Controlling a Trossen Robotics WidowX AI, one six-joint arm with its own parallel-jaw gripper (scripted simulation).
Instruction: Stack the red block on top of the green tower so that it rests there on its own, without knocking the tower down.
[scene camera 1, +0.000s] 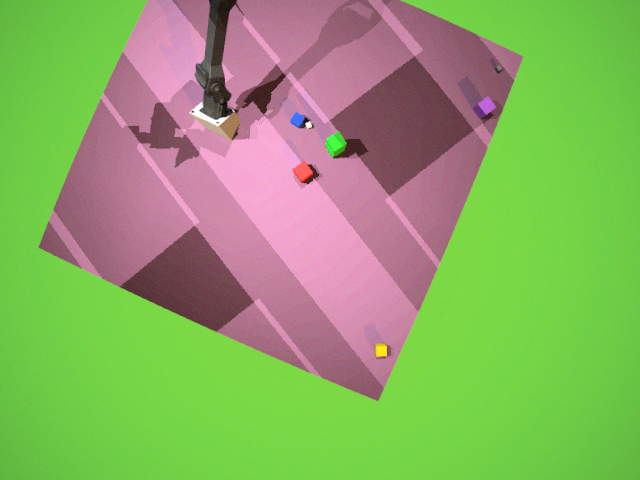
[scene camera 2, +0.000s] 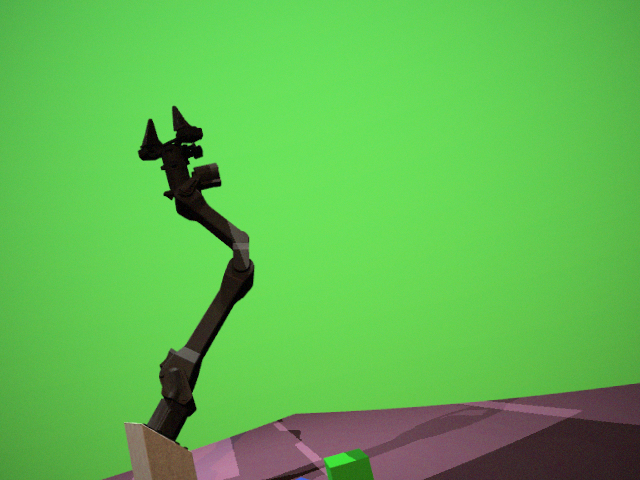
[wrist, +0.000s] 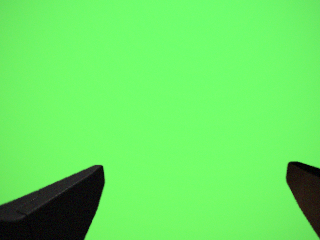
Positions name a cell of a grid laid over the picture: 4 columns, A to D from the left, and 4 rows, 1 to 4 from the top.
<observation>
My gripper shows in scene camera 2 (B1) and in the wrist view (C3); in scene camera 1 it is out of frame.
</observation>
